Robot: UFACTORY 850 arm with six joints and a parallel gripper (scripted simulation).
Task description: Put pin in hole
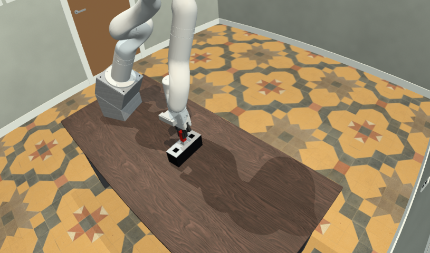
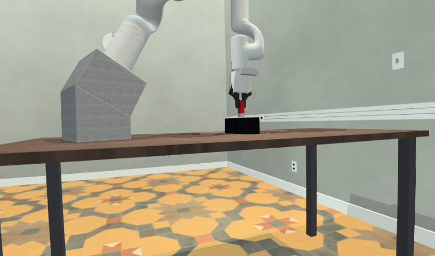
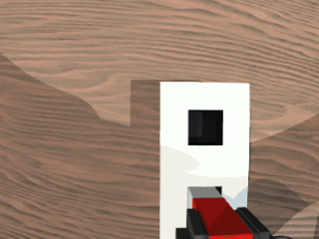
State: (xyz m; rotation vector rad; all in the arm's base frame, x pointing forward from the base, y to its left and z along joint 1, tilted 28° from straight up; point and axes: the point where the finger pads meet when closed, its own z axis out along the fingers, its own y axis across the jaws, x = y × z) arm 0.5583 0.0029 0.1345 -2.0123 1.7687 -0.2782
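My hand is 1 cm above the pin. Also, from my hand: black block 10 cm below.
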